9 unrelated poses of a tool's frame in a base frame.
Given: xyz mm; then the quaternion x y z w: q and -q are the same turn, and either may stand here.
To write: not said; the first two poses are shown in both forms.
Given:
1: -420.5 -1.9 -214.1 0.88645 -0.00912 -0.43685 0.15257
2: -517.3 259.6 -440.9 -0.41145 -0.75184 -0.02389 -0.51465
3: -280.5 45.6 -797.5 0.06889 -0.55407 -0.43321 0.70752
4: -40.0 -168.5 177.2 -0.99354 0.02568 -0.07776 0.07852
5: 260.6 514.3 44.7 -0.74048 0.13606 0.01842 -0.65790
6: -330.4 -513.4 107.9 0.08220 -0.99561 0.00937 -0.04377
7: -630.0 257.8 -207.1 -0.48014 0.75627 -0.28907 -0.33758
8: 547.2 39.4 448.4 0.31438 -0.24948 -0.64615 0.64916
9: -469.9 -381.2 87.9 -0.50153 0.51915 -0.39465 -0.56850
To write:
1: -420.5 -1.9 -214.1 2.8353 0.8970 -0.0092 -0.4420
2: -517.3 259.6 -440.9 2.0604 0.4799 0.8769 0.0279
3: -280.5 45.6 -797.5 1.5696 0.0975 -0.7840 -0.6130
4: -40.0 -168.5 177.2 2.9844 -0.9966 0.0258 -0.0780
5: 260.6 514.3 44.7 1.7055 0.9832 -0.1807 -0.0245
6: -330.4 -513.4 107.9 3.0540 -0.0823 0.9966 -0.0094
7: -630.0 257.8 -207.1 2.4529 0.5101 -0.8034 0.3071
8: 547.2 39.4 448.4 1.7286 0.4133 -0.3280 -0.8495
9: -469.9 -381.2 87.9 1.9322 0.6096 -0.6310 0.4797
